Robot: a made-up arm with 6 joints.
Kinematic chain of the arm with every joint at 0, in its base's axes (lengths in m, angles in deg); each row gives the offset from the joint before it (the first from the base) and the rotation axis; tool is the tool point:
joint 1: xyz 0 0 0.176 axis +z
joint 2: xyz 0 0.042 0 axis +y
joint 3: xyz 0 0 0.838 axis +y
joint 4: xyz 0 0 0.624 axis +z
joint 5: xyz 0 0 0 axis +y
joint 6: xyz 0 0 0.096 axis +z
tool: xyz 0 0 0
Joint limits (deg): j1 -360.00..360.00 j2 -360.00..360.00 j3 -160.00..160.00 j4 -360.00..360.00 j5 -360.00..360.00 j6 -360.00..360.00
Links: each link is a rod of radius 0.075 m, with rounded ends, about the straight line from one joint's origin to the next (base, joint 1, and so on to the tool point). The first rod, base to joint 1, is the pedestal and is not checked.
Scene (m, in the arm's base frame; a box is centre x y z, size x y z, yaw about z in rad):
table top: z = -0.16
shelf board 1: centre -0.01 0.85 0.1 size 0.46 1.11 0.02 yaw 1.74
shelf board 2: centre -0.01 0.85 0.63 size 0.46 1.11 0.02 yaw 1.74
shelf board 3: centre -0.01 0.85 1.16 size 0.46 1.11 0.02 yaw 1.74
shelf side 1: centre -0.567 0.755 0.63 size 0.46 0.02 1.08 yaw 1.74
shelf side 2: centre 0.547 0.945 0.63 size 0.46 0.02 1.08 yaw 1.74
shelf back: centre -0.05 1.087 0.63 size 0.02 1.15 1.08 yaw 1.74
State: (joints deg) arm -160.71 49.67 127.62 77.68 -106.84 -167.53
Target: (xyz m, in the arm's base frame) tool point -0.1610 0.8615 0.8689
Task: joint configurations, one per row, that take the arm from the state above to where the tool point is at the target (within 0.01 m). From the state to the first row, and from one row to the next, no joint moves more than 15 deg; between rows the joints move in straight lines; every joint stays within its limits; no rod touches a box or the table.
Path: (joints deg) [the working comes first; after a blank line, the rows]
Joints at the target: -256.26 19.37 82.41 73.75 -101.70 -167.53
Straight joint move there: touches shelf board 2, shelf side 1.

1: -173.54 40.33 126.31 77.85 -107.08 -167.53
2: -186.38 30.98 125.01 78.03 -107.33 -167.53
3: -199.21 21.64 123.70 78.20 -107.57 -167.53
4: -212.04 12.29 122.39 78.37 -107.82 -167.53
5: -224.88 2.95 121.09 78.54 -108.06 -167.53
6: -237.71 -6.40 119.78 78.72 -108.31 -167.53
7: -250.54 -15.74 118.47 78.89 -108.55 -167.53
8: -252.45 -4.04 106.45 77.18 -106.27 -167.53
9: -254.35 7.67 94.43 75.47 -103.99 -167.53
10: -256.26 19.37 82.41 73.75 -101.70 -167.53

